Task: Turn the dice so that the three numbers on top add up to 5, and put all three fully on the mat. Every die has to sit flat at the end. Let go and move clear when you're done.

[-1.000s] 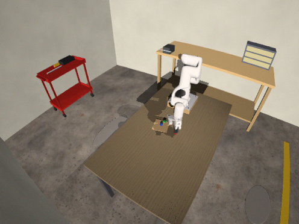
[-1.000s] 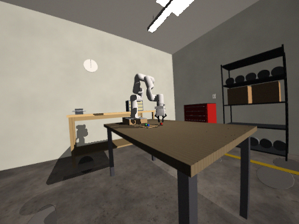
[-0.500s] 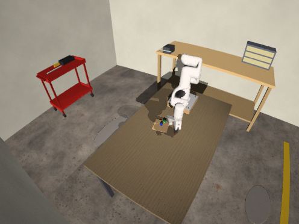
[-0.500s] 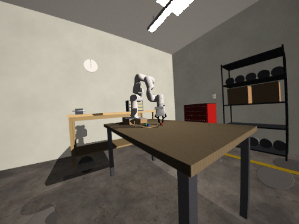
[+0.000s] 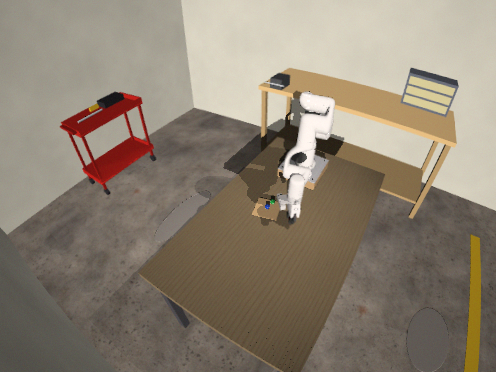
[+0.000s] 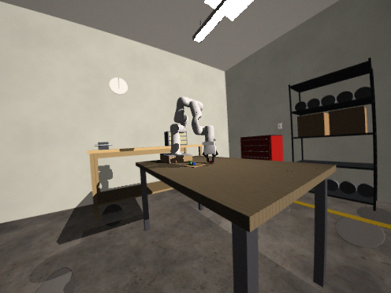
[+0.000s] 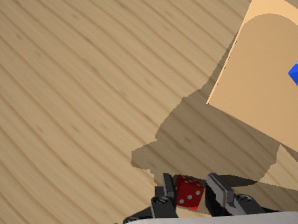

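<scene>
Now: hand 1 cm above the red die. Round my hand: tan mat (4 cm behind, 15 cm to the right, 2 cm below); blue die (4 cm behind, 15 cm to the right, 1 cm below); green die (9 cm behind, 14 cm to the right, 1 cm below).
</scene>
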